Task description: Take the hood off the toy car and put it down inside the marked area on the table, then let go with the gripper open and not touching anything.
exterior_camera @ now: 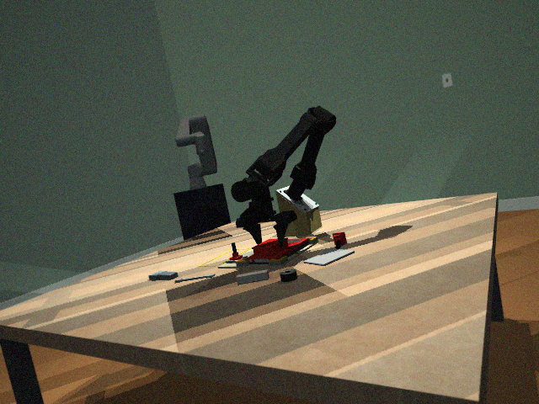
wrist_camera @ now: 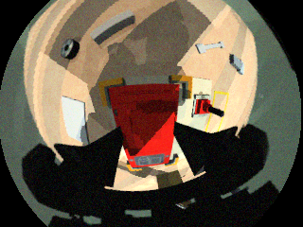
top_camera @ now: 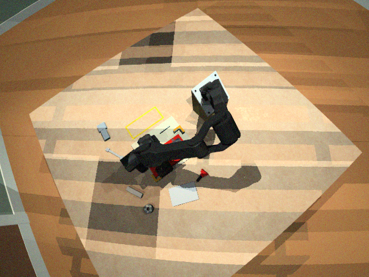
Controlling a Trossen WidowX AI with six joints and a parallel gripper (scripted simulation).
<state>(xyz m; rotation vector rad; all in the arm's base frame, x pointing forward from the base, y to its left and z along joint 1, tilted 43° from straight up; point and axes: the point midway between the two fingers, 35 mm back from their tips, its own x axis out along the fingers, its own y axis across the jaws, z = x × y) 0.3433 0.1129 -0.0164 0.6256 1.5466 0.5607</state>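
The pale base plate lies 5 cm behind my gripper tip, 3 cm to the right of it and 3 cm below it. The rest, counted from my gripper tip: wheel 17 cm ahead, 14 cm to the left, 3 cm below; grey sheet 1 cm ahead, 18 cm to the left, 3 cm below; hood right at my gripper tip.
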